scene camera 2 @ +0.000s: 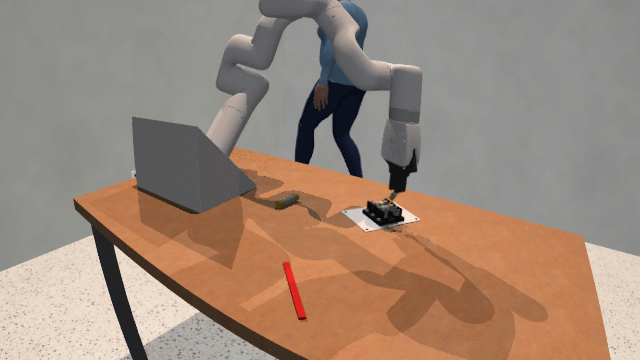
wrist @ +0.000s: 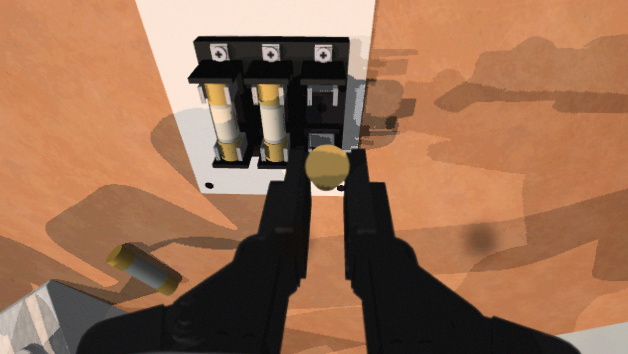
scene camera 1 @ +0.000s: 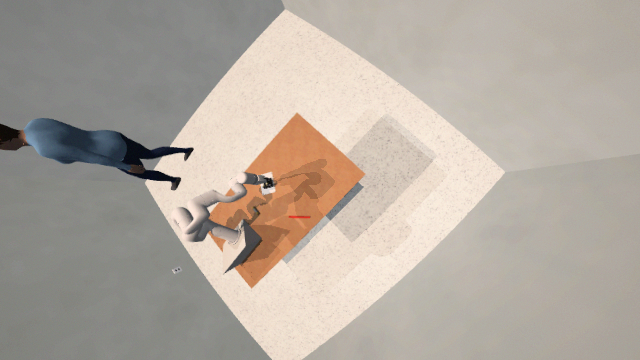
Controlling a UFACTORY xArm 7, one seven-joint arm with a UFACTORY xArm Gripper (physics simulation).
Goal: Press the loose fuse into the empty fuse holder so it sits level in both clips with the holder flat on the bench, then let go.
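Frame: origin at the arm's base, x back, y right, z up, level; centimetres.
Seen in the pictures: gripper, between the fingertips: [scene camera 2: 396, 190] [wrist: 327, 176] [scene camera 1: 266, 180]; arm's base, origin of its link: [scene camera 2: 210, 158] [scene camera 1: 236, 236].
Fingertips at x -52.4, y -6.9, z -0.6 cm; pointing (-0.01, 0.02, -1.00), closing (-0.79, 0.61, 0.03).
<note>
Pixels of each thing's top centre, then the offset from my fingertips to it. "spot": a spot on its surface instead. Level surfaces: height alone.
- fuse with gold end caps, centre of its top: [wrist: 326, 215] [scene camera 2: 398, 182] dx +0.0, dy -0.1, dz +2.1 cm
- white plate, a spot on its surface: [wrist: 260, 17] spot: dx +0.3, dy -5.3, dz -8.1 cm
- fuse, centre of its top: [wrist: 140, 280] [scene camera 2: 287, 196] dx +27.7, dy +4.1, dz -6.3 cm
- orange bench, height of its surface: dz -8.4 cm
- red bar, centre of its top: [scene camera 2: 293, 287] [scene camera 1: 299, 217] dx +7.5, dy +37.2, dz -7.7 cm
My gripper [scene camera 1: 270, 183] [scene camera 2: 397, 190] [wrist: 327, 176] is shut on a fuse with gold end caps [scene camera 2: 393, 196] [wrist: 327, 167]. In the wrist view its round cap faces the camera; in scene camera 2 it stands steeply tilted below the fingertips. It is over the near end of the empty right bay of the black fuse holder [scene camera 2: 382, 218] [wrist: 320, 112]. Both clips of that bay show, the near one partly hidden; whether the fuse touches it I cannot tell. The other two bays each hold a white fuse with gold caps [wrist: 226, 122] [wrist: 273, 122]. The holder sits on a white plate [scene camera 2: 411, 219] [wrist: 260, 17].
Another fuse [scene camera 2: 287, 201] [wrist: 145, 271], grey with gold caps, lies on the orange bench [scene camera 1: 300, 145] [scene camera 2: 210, 240]. A grey wedge-shaped block [scene camera 1: 245, 247] [scene camera 2: 167, 160] stands by the arm's base. A red bar [scene camera 1: 299, 217] [scene camera 2: 294, 290] lies near the bench edge. A person [scene camera 1: 75, 142] [scene camera 2: 340, 110] stands behind the bench.
</note>
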